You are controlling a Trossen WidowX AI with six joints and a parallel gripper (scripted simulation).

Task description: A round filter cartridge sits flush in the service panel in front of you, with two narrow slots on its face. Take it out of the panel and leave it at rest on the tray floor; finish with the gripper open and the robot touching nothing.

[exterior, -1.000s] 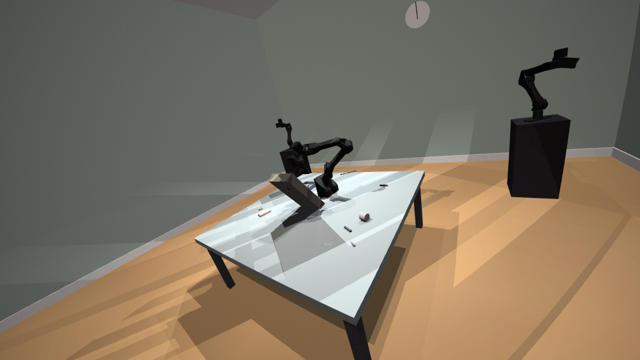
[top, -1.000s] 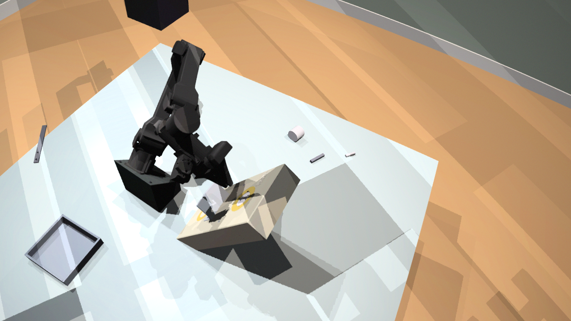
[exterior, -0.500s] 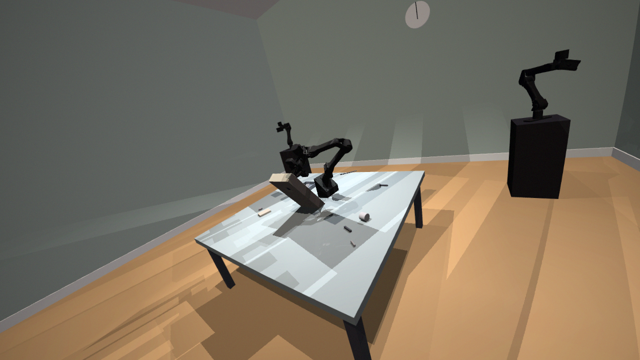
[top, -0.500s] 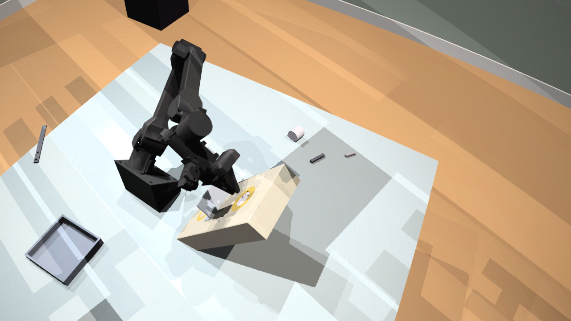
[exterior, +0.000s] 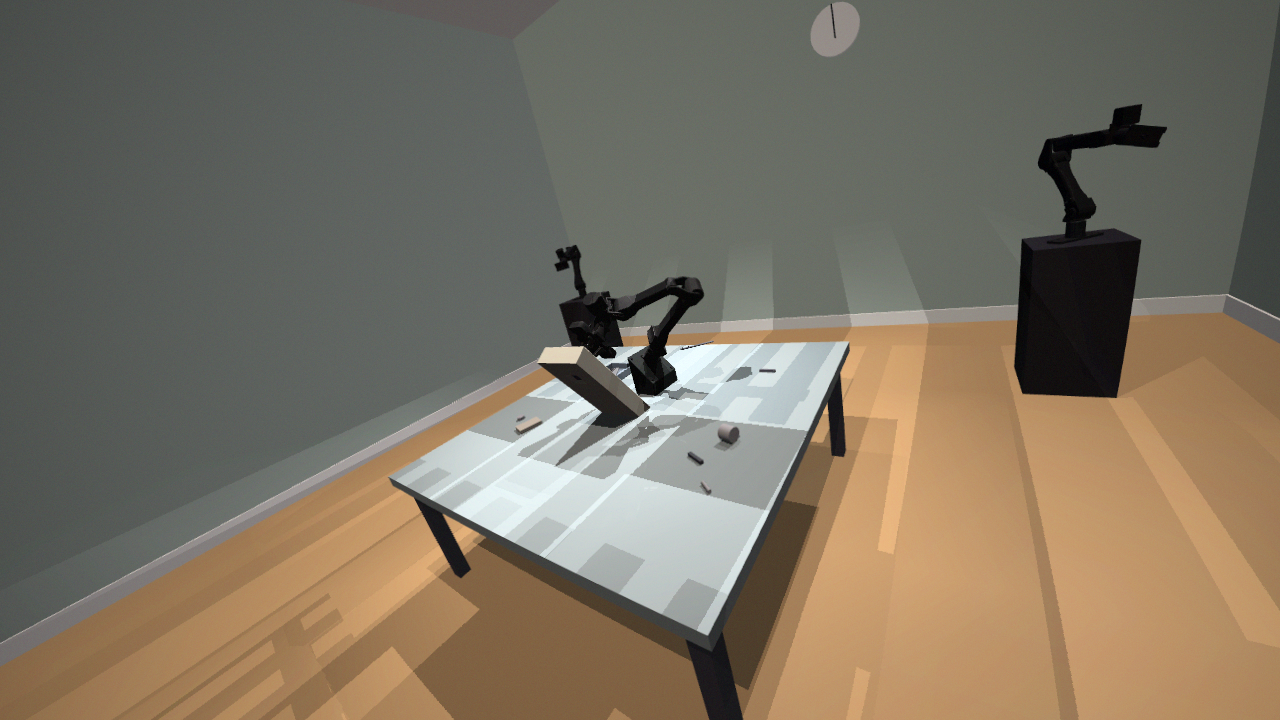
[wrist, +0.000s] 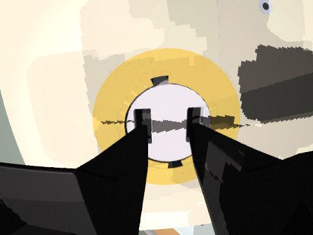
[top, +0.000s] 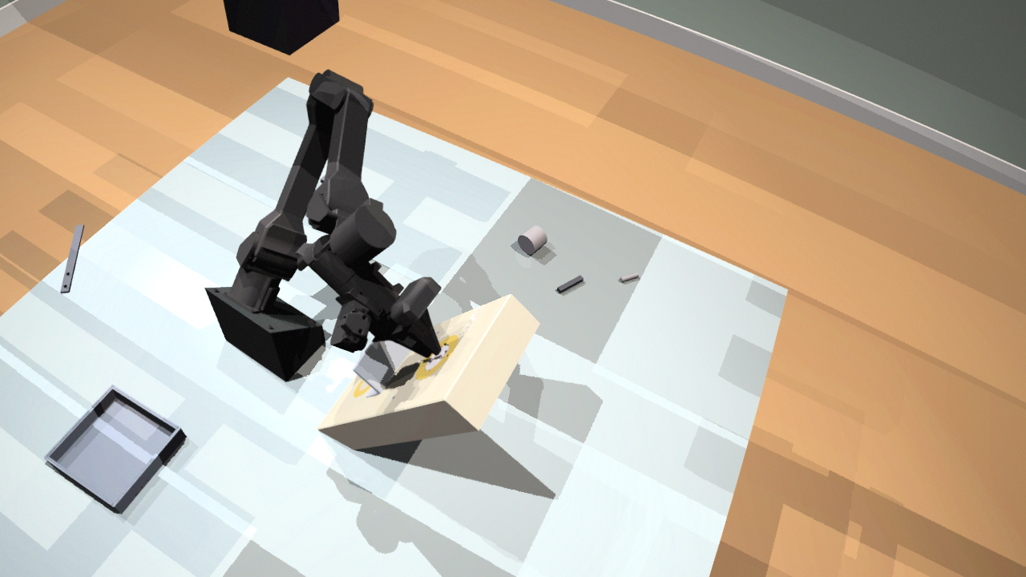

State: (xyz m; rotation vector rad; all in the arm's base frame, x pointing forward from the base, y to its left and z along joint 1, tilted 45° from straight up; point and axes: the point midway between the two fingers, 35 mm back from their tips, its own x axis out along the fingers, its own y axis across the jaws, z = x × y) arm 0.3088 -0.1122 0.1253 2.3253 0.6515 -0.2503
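Now: the round filter cartridge 2 cm ahead of my gripper tip and 1 cm below it. The rest, counted from my gripper tip: beige service panel: 3 cm behind, 9 cm below; then tray: 41 cm behind, 30 cm to the right, 24 cm below.
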